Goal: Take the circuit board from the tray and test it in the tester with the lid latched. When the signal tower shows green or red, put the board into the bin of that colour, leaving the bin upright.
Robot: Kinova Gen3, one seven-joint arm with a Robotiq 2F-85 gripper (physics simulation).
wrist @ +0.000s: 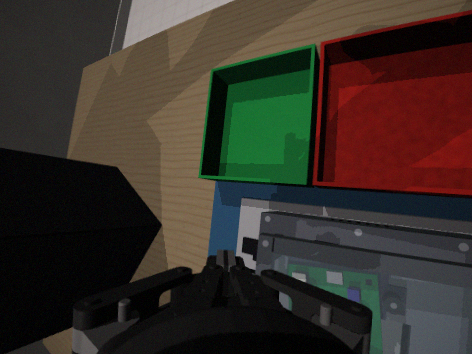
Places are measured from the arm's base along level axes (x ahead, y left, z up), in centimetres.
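Pixels of known places: gripper, fingertip midpoint: (224,261).
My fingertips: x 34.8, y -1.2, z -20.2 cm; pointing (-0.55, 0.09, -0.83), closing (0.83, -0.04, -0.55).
For each thing: its top centre in the pictures, then the offset to it from my fingertips. "*": a spot on its surface instead. Level surfaces: height alone.
- tester's grey-framed clear lid, surface spot: (310,226) * dz -5.9, dx +5.7, dy +2.7 cm
- green bin, middle of its top: (250,116) dz -7.2, dx -1.2, dy +15.4 cm
- red bin, middle of its top: (399,103) dz -7.2, dx +13.8, dy +13.8 cm
- light grey plate, surface spot: (250,212) * dz -11.3, dx -3.2, dy +3.6 cm
- small black block, surface spot: (249,246) * dz -2.8, dx +0.9, dy +0.9 cm
- wooden table's, its level: dz -11.9 cm
My gripper (224,261) is shut with nothing between its fingers; its tips show at the lower middle, beside the tester's left edge. The tester's grey-framed clear lid (310,226) fills the lower right, and the green circuit board (369,302) shows through the clear panel. The lid looks lowered over the board. The green bin (260,125) stands upright behind the tester, with no board in it. The red bin (400,120) stands upright to its right, cut off by the view's edge, with no board in its visible part. The latch, the signal tower and the tray do not show.
A blue base (221,215) and a light grey plate (250,212) lie under the tester, with a small black block (249,246) at the plate's left. A large black shape (65,225) covers the left side. The wooden table's (120,125) far left edge shows.
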